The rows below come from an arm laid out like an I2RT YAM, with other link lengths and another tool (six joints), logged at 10 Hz.
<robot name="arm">
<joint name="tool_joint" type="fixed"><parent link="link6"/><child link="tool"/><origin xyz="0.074 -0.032 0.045" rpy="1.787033 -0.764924 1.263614"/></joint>
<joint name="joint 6" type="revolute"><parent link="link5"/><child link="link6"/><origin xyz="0.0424 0 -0.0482"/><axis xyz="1 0 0"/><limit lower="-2.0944" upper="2.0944"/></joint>
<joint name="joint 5" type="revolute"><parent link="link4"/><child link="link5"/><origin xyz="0.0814 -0.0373 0.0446"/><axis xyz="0 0 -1"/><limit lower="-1.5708" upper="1.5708"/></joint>
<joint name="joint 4" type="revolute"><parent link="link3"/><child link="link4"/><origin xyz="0.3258 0.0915 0.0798"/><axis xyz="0 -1 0"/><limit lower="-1.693" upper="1.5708"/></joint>
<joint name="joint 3" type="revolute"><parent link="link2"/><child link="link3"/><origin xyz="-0.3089 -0.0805 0"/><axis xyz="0 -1 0"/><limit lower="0" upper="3.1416"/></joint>
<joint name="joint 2" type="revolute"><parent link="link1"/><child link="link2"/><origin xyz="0.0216 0.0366 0.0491"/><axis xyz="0 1 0"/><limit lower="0" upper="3.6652"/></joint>
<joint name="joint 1" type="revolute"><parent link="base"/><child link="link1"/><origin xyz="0 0 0.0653"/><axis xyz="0 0 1"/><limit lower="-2.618" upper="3.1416"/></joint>
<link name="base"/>
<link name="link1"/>
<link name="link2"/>
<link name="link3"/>
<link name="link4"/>
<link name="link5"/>
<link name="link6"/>
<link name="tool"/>
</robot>
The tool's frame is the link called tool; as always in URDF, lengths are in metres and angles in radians.
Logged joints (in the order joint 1, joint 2, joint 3, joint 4, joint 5, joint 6), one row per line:
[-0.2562, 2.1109, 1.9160, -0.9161, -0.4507, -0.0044]
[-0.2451, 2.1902, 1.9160, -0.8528, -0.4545, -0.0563]
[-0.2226, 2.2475, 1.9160, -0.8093, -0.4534, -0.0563]
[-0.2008, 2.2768, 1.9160, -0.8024, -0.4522, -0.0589]
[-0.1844, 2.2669, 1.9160, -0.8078, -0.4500, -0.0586]
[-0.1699, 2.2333, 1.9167, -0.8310, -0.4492, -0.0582]
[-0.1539, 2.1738, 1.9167, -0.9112, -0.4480, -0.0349]
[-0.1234, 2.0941, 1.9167, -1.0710, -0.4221, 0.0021]
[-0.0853, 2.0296, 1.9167, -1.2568, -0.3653, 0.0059]
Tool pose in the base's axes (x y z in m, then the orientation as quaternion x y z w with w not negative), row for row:
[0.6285, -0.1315, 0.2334, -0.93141, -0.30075, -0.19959, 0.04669]
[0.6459, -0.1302, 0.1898, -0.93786, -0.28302, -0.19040, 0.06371]
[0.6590, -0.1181, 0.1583, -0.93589, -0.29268, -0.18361, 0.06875]
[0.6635, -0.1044, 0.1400, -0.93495, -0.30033, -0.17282, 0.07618]
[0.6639, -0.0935, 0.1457, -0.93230, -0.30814, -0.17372, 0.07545]
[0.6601, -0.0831, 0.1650, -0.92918, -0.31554, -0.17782, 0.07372]
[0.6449, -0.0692, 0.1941, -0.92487, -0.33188, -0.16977, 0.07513]
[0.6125, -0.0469, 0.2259, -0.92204, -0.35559, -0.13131, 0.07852]
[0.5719, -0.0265, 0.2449, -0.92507, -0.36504, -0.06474, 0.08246]
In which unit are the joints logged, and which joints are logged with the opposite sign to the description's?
The joints are logged in radians. Opposite sign: joint 6.
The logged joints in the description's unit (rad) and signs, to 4 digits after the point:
[-0.2562, 2.1109, 1.9160, -0.9161, -0.4507, 0.0044]
[-0.2451, 2.1902, 1.9160, -0.8528, -0.4545, 0.0563]
[-0.2226, 2.2475, 1.9160, -0.8093, -0.4534, 0.0563]
[-0.2008, 2.2768, 1.9160, -0.8024, -0.4522, 0.0589]
[-0.1844, 2.2669, 1.9160, -0.8078, -0.4500, 0.0586]
[-0.1699, 2.2333, 1.9167, -0.8310, -0.4492, 0.0582]
[-0.1539, 2.1738, 1.9167, -0.9112, -0.4480, 0.0349]
[-0.1234, 2.0941, 1.9167, -1.0710, -0.4221, -0.0021]
[-0.0853, 2.0296, 1.9167, -1.2568, -0.3653, -0.0059]

